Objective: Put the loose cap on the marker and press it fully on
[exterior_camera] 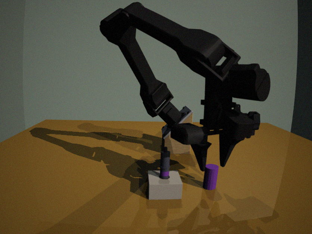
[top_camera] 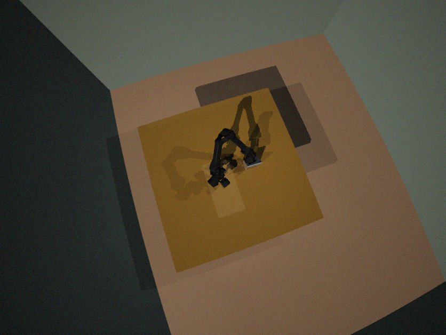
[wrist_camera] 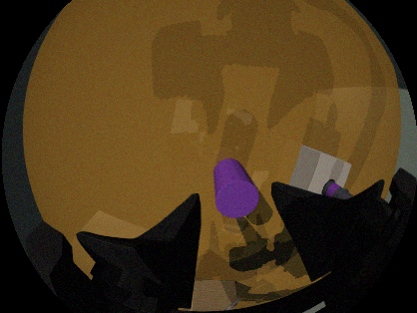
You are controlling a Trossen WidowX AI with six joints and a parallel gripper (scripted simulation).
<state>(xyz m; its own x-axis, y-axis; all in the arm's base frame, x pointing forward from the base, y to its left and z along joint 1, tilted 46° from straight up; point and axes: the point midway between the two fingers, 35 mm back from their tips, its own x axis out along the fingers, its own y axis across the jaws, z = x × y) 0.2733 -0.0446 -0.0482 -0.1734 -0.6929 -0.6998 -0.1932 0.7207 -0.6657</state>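
The purple cap is 20 mm below my gripper tip. From my gripper tip the other things lie so: grey holder block: 110 mm to the right, 30 mm below.
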